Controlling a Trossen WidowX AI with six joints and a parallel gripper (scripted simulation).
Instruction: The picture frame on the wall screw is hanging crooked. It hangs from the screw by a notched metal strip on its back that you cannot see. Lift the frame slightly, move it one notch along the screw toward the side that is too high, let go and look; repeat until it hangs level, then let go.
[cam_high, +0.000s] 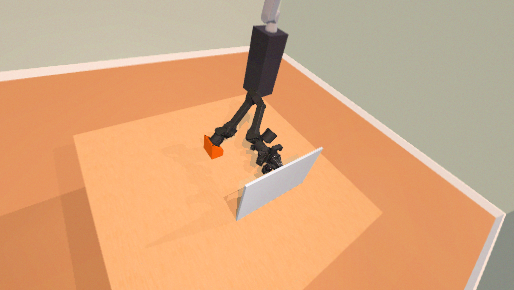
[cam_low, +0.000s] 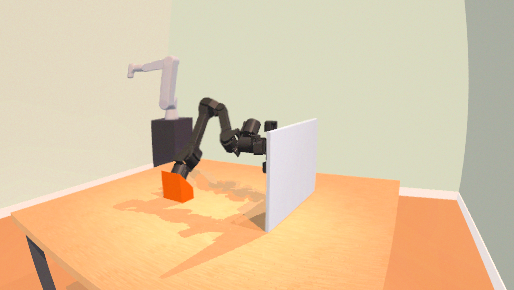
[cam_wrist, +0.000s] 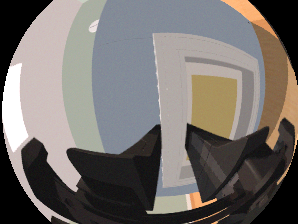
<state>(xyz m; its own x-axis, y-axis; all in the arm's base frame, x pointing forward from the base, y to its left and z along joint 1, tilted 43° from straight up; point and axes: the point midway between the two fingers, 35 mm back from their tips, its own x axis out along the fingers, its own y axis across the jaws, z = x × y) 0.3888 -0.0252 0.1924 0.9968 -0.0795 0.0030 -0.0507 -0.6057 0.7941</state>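
Now: the picture frame 5 cm below my gripper tip. Round my gripper tip: wall panel: 1 cm ahead, 1 cm to the right, 6 cm below.
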